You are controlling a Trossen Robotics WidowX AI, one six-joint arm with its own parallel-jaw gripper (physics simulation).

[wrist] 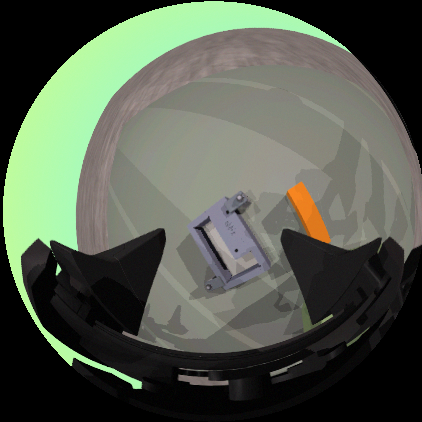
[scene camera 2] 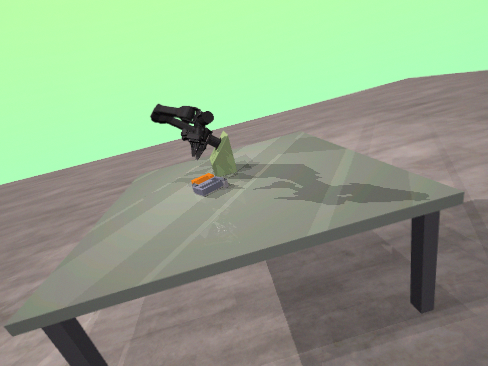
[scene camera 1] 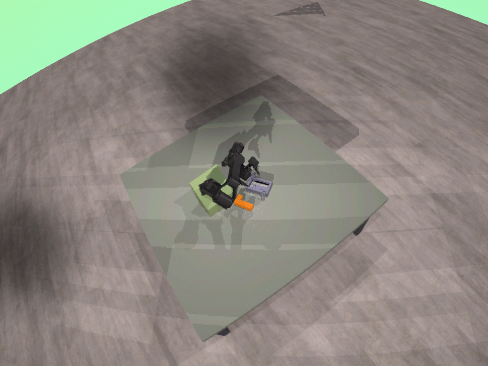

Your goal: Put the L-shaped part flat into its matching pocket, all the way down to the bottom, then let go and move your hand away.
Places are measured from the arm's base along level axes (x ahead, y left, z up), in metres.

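Where they show: gripper, between the fingertips: (wrist: 225, 235) (scene camera 2: 195, 158) (scene camera 1: 253, 180); arm's base, origin of its link: (scene camera 2: 218, 143) (scene camera 1: 205, 188).
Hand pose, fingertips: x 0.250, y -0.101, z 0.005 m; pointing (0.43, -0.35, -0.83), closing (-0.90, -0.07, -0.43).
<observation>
Each offset is from my fingertips to the top centre of the thing. Level surfaces: height alone.
The orange L-shaped part {dx -0.082, dy -0.014, dz -0.131 m} (scene camera 1: 244, 203) (scene camera 2: 202, 178) (wrist: 310, 212) lies on the table beside the grey-purple block, outside its pocket. In the wrist view its long arm shows, and its lower end is hidden behind the right finger. The grey-purple block {dx +0.042, dy +0.039, dz -0.113 m} (scene camera 1: 267, 191) (scene camera 2: 207, 188) (wrist: 243, 240) stands on the table with its open pocket facing up and small lugs at two corners. My gripper (scene camera 2: 198, 158) (wrist: 225, 235) is open and empty, above the block and the part, touching neither. In the wrist view the block shows between and beyond the fingertips.
A yellow-green wedge-shaped stand (scene camera 1: 198, 185) (scene camera 2: 224, 161) is at the arm's base, close to the orange part. The arm (scene camera 1: 235, 167) (scene camera 2: 187, 114) reaches out above the table {dz -0.160 m} (scene camera 1: 280, 250) (scene camera 2: 165, 235) and casts long shadows on it.
</observation>
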